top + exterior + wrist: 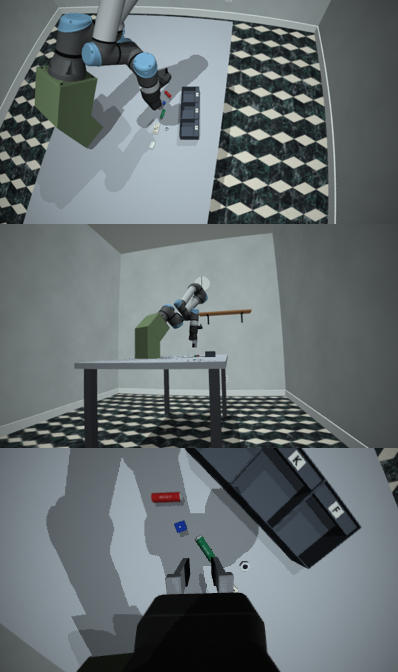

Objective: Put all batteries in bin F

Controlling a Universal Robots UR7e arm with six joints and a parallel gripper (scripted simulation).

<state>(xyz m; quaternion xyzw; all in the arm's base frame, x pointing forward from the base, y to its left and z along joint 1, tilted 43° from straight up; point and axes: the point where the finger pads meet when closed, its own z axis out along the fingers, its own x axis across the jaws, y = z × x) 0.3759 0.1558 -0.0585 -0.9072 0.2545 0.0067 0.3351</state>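
Now: hand 10 cm above the green battery. Round my hand: white domino (8 cm to the right, 10 cm below); then blue die (1 cm behind, 5 cm to the left, 9 cm below); then ring-shaped part (5 cm ahead, 6 cm to the right, 10 cm below).
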